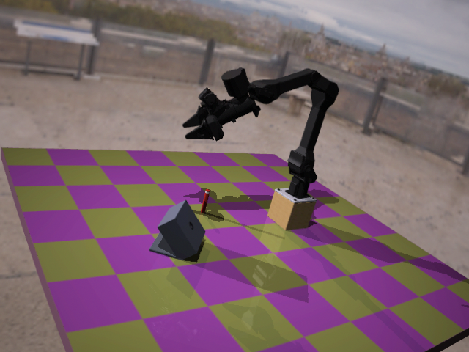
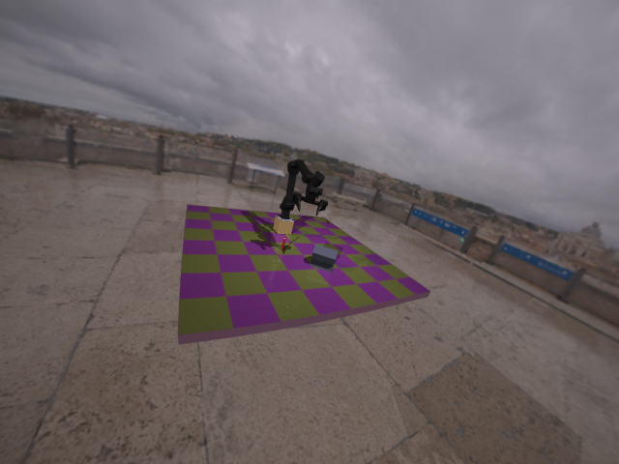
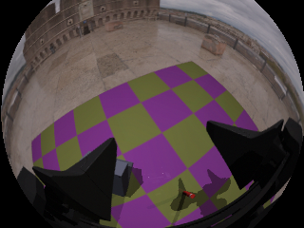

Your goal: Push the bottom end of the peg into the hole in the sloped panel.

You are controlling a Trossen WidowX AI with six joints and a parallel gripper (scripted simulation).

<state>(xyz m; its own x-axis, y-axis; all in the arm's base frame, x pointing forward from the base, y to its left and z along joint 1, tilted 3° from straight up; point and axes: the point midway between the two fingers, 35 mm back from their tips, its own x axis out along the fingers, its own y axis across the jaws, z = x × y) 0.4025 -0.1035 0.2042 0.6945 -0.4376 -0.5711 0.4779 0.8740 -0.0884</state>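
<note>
My gripper tip is now 15 cm past the red peg, 1 cm to the left of it and 22 cm above it. From my gripper tip the other things lie so: sloped panel 5 cm ahead, 15 cm to the left, 23 cm below.
</note>
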